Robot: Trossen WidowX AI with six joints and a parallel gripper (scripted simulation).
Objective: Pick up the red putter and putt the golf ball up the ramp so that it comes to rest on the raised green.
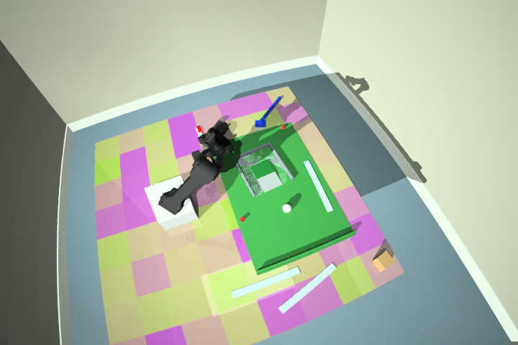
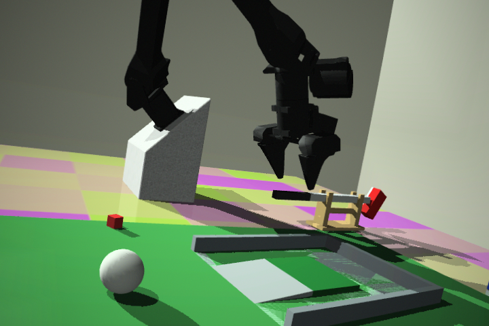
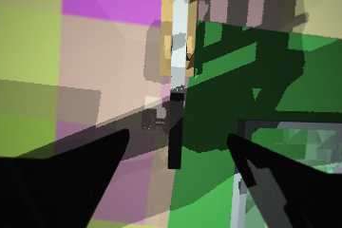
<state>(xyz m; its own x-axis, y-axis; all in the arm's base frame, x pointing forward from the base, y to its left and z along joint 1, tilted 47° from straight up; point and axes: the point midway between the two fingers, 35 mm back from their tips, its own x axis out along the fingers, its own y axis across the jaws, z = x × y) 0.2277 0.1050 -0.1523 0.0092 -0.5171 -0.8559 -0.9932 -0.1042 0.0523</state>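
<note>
Now: the red putter 110 mm to the left of my gripper tip, 30 mm below it and 20 mm behind it. Also, from my gripper tip: blue putter: 400 mm ahead, 280 mm to the left, 70 mm below; then white golf ball: 340 mm to the right, 250 mm ahead, 60 mm below; then green mat: 260 mm ahead, 210 mm to the right, 80 mm below.
</note>
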